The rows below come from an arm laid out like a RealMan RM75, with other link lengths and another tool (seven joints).
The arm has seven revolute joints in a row. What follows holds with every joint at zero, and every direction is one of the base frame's. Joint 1 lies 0.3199 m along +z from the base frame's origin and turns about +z. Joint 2 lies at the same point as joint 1 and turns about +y. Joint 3 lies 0.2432 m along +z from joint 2 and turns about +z. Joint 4 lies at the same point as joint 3 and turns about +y. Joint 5 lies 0.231 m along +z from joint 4 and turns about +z. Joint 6 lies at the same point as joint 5 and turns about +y. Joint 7 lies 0.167 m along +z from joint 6 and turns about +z. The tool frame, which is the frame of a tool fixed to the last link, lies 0.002 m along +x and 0.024 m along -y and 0.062 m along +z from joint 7; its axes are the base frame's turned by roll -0.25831, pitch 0 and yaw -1.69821 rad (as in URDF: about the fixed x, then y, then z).
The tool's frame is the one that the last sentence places.
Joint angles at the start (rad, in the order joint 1, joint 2, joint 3, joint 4, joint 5, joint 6, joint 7):
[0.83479 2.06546 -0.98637 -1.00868 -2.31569 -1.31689 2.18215]
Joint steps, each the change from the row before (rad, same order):
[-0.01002 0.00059 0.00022 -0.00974 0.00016 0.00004 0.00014]
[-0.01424 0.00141 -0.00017 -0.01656 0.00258 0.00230 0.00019]
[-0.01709 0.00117 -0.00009 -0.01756 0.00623 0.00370 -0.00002]
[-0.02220 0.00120 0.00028 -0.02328 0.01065 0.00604 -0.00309]
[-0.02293 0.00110 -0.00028 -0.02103 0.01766 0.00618 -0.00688]
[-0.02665 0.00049 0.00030 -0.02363 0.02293 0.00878 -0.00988]
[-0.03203 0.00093 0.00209 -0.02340 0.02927 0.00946 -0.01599]
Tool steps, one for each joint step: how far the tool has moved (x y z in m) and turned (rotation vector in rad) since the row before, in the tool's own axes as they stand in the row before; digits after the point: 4 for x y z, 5 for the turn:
[0.0014 0.0026 -0.0014 0.00147 0.00538 0.00425]
[0.0021 0.0023 -0.0026 0.00622 0.00964 0.00494]
[0.0024 0.0027 -0.0030 0.00927 0.00993 0.00758]
[0.0033 0.0028 -0.0044 0.01493 0.01437 0.00737]
[0.0025 0.0023 -0.0042 0.01898 0.01071 0.00604]
[0.0033 0.0023 -0.0055 0.02419 0.01402 0.00653]
[0.0036 0.0036 -0.0060 0.02818 0.01405 0.00800]

